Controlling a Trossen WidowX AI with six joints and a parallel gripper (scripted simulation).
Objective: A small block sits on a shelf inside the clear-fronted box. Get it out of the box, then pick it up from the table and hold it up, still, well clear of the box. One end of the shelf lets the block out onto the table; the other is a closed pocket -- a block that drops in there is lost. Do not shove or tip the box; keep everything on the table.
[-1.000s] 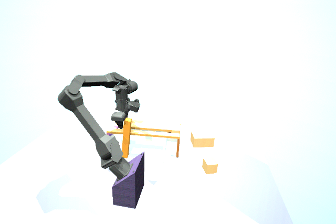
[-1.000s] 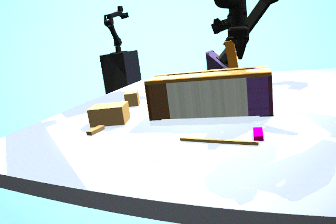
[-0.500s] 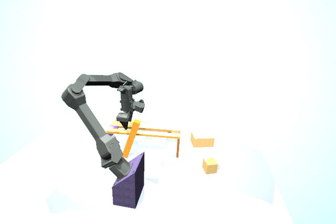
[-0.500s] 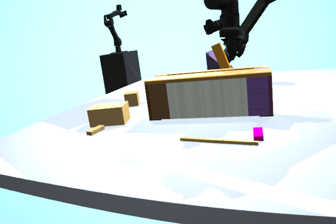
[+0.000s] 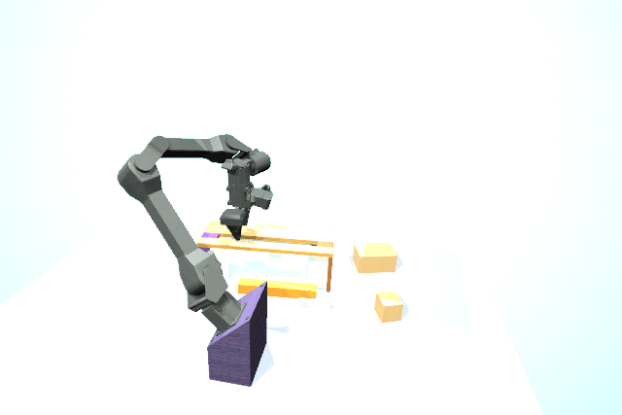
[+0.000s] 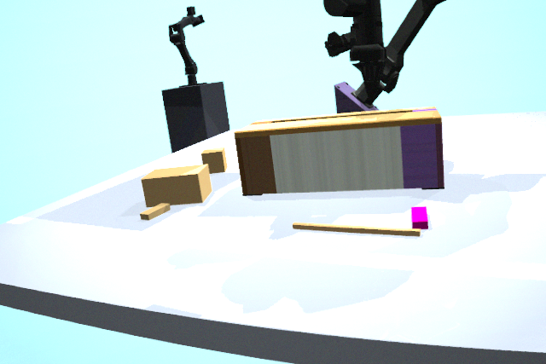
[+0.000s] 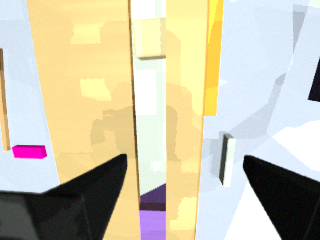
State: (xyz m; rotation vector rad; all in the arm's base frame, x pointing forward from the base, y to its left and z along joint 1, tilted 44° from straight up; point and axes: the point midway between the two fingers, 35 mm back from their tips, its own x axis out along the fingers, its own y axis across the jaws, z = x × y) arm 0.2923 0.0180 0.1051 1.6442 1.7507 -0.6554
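Now: the tan block 4 cm ahead of my gripper tip, 9 cm to the right of it and 8 cm below it. From my gripper tip the other things lie so: orange bar (3 cm behind, 11 cm to the right, 15 cm below); then thin wooden stick (31 cm ahead, 2 cm to the left, 16 cm below); then box (2 cm ahead, 7 cm to the right, 10 cm below).
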